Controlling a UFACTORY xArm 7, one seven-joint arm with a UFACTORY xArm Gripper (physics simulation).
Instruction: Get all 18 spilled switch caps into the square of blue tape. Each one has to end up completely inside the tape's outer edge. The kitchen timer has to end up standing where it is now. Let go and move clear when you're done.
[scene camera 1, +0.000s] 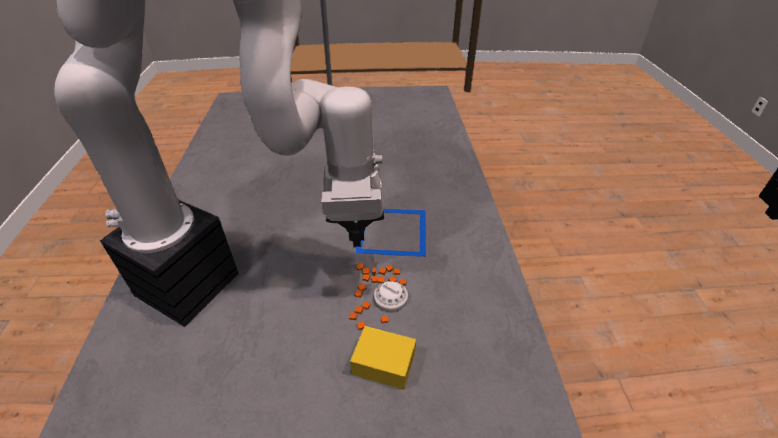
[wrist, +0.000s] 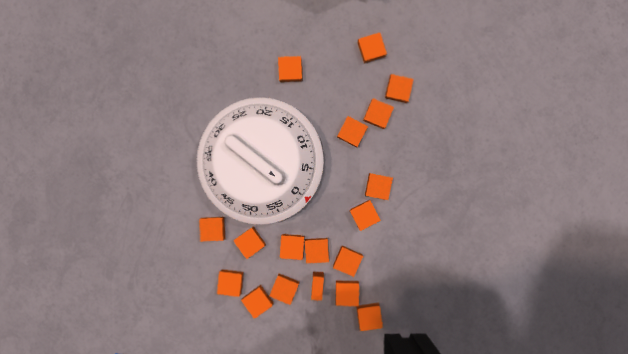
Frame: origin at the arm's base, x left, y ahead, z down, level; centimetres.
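Seen in the pictures: gripper, fingertip midpoint: (scene camera 1: 357, 241); arm's base at its link origin: (scene camera 1: 159, 228).
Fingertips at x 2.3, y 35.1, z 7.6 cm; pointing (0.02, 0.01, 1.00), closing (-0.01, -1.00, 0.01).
Offsets run from my fingertips to a thing's top centre. "spot": to the spot under its first point. Level surfaces: height alone.
My gripper (scene camera 1: 357, 244) (wrist: 406, 337) is shut and empty, above the near left corner of the blue tape square {spot: dx +9.8, dy +14.6, dz +7.9 cm} (scene camera 1: 423, 233). The gripper and arm hide the square's left part in the scene view. The orange switch caps lie outside the square, on its near side. The cap nearest the gripper (wrist: 370, 317) (scene camera 1: 359, 266) lies flat; one cap {dx -1.3, dy +3.1, dz +6.8 cm} (wrist: 318, 286) (scene camera 1: 374, 270) stands on edge. Several caps crowd the timer's side towards the square, others run along its left in the scene view. A lone cap {dx -12.7, dy +4.6, dz +7.5 cm} (scene camera 1: 384, 318) (wrist: 290, 68) lies beyond. The white kitchen timer {dx -7.8, dy +6.0, dz +4.5 cm} (scene camera 1: 390, 295) (wrist: 260, 160) lies dial up.
A yellow box {dx -21.6, dy +3.9, dz +3.5 cm} (scene camera 1: 383, 350) sits on the grey mat {dz +8.0 cm} (scene camera 1: 462, 348), on the near side of the timer and caps. The arm's black base block (scene camera 1: 182, 277) stands at the left. A wooden shelf (scene camera 1: 381, 56) stands at the back.
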